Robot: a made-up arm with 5 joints.
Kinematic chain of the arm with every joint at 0, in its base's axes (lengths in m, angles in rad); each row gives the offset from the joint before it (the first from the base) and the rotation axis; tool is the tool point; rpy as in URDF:
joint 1: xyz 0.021 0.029 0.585 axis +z
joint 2: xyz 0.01 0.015 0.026 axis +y
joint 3: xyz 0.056 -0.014 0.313 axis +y
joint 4: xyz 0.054 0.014 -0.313 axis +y
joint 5: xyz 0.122 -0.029 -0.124 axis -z
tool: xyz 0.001 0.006 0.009 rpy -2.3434 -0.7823 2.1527
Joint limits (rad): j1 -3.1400..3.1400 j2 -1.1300..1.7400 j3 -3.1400..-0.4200 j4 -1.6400..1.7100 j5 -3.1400..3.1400
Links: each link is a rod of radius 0.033 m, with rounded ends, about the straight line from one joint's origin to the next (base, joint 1, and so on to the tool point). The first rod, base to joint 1, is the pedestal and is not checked.
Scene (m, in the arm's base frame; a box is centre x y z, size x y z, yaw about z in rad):
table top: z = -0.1
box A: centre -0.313 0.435 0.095 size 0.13 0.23 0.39 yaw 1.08
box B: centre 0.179 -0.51 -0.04 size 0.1 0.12 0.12 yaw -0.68
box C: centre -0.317 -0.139 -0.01 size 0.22 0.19 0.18 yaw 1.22
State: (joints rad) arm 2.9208 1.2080 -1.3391 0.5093 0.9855
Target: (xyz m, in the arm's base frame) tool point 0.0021 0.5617 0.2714
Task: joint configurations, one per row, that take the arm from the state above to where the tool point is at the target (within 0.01 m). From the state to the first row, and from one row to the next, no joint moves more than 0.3 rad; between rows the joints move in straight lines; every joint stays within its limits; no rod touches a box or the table.
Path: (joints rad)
1: 2.7485 0.9366 -1.2357 0.6516 1.2014
2: 2.5761 0.6651 -1.1323 0.7939 1.4174
3: 2.4038 0.3937 -1.0290 0.9362 1.6333
4: 2.1452 0.6248 -1.1283 0.7928 1.4216
5: 1.8866 0.8558 -1.2277 0.6493 1.2100
6: 1.6280 1.0869 -1.3270 0.5059 0.9983

